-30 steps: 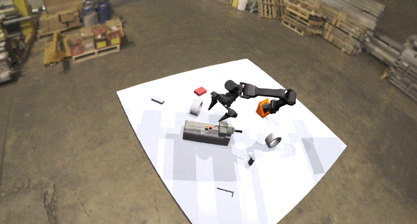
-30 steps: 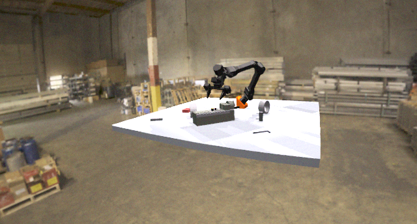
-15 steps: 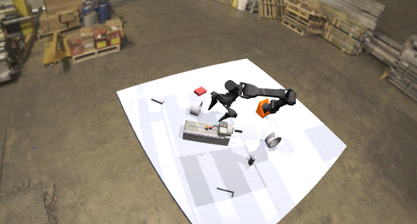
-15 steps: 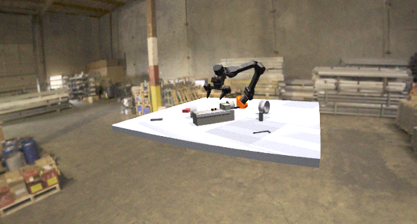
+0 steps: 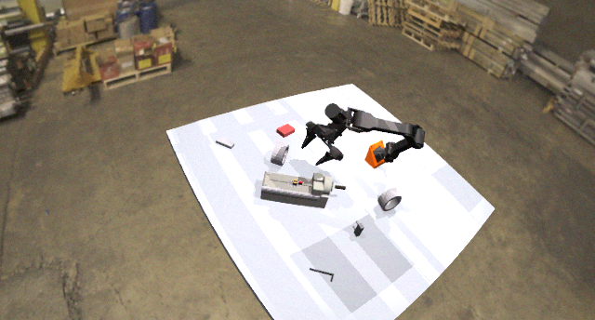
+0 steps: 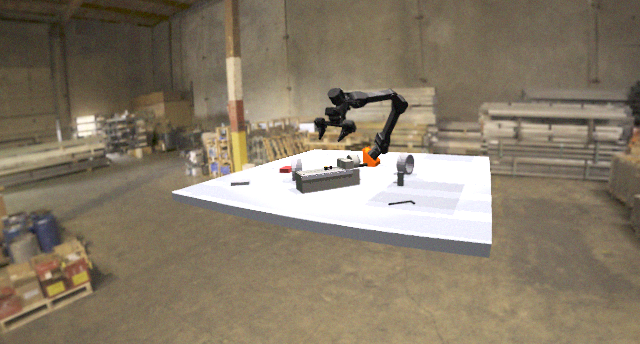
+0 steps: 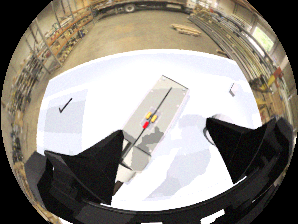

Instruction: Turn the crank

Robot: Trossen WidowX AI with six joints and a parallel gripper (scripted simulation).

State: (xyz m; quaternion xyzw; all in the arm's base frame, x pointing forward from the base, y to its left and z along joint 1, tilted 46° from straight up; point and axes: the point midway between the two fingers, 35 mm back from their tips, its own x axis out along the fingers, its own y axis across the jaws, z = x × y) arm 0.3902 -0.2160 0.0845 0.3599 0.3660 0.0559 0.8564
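Right now the dark crank handle is 9 cm behind my gripper tip, 12 cm to the left of it and 12 cm below it. From my gripper tip the other things lie so: hex key (21 cm ahead, 35 cm to the left, 19 cm below); red pointer (3 cm ahead, 2 cm to the left, 11 cm below); small clip (2 cm behind, 30 cm to the left, 16 cm below).
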